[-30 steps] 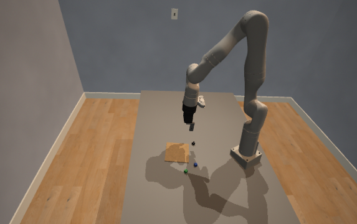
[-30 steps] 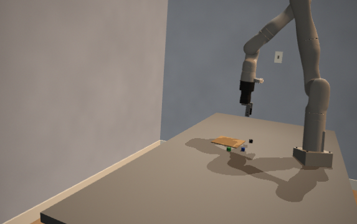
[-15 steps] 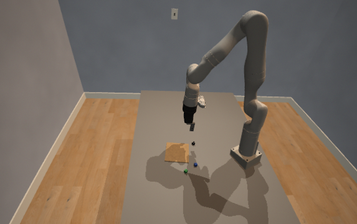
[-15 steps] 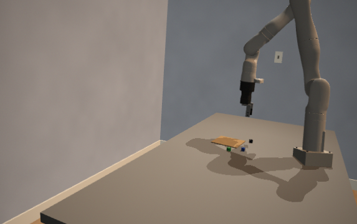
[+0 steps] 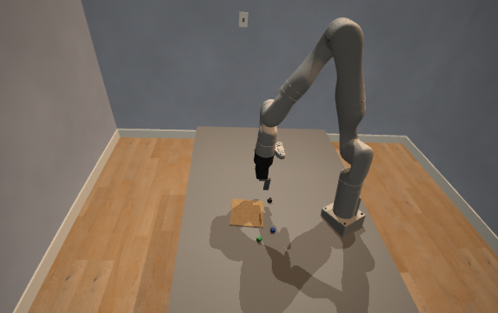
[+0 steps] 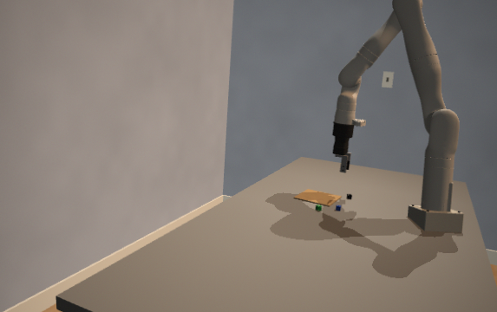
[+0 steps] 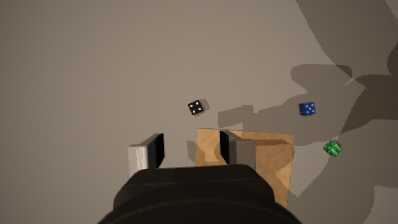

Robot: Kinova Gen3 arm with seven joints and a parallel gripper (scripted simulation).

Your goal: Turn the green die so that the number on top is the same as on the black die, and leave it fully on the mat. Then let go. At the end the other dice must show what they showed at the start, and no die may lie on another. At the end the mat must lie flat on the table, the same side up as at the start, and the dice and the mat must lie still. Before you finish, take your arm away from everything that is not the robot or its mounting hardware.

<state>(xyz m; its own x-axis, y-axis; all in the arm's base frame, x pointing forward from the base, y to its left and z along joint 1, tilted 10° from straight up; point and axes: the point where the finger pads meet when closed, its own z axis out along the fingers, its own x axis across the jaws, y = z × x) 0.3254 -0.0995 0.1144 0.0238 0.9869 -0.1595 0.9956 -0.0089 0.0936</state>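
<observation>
Right now the black die is 11 cm below my hand, 3 cm behind it and 1 cm to the left of it. Also, from my hand: green die (20 cm to the left, 11 cm below, 4 cm ahead); blue die (17 cm to the left, 11 cm below, 2 cm behind); tan mat (12 cm below, 8 cm ahead, 7 cm to the left).
</observation>
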